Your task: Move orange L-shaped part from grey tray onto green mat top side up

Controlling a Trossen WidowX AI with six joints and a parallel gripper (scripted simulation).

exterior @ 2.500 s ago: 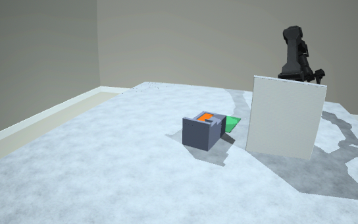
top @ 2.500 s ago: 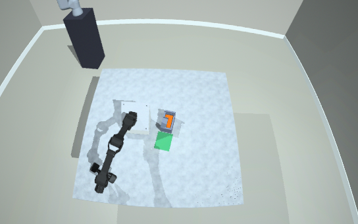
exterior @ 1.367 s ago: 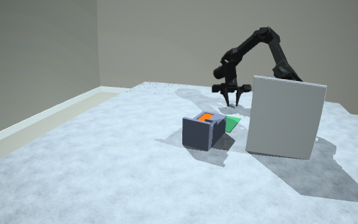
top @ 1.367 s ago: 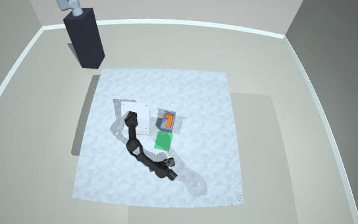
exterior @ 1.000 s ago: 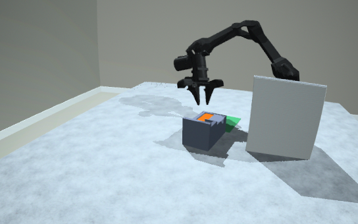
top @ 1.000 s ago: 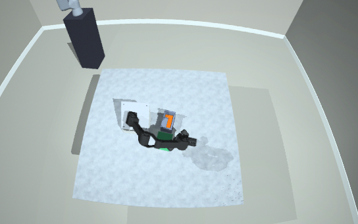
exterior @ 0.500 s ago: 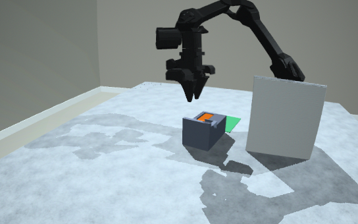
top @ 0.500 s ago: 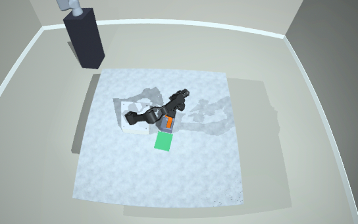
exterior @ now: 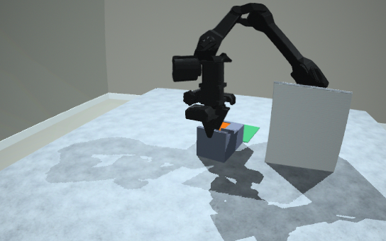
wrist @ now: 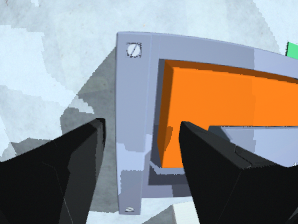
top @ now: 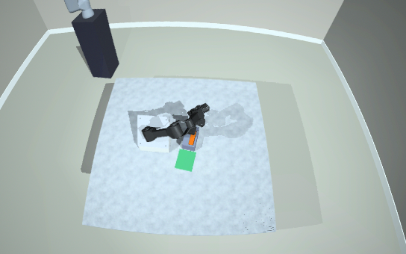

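The orange L-shaped part is 50 mm to the right of my gripper tip and 20 mm below it. Also, from my gripper tip: green mat 10 mm behind, 220 mm to the right, 90 mm below.
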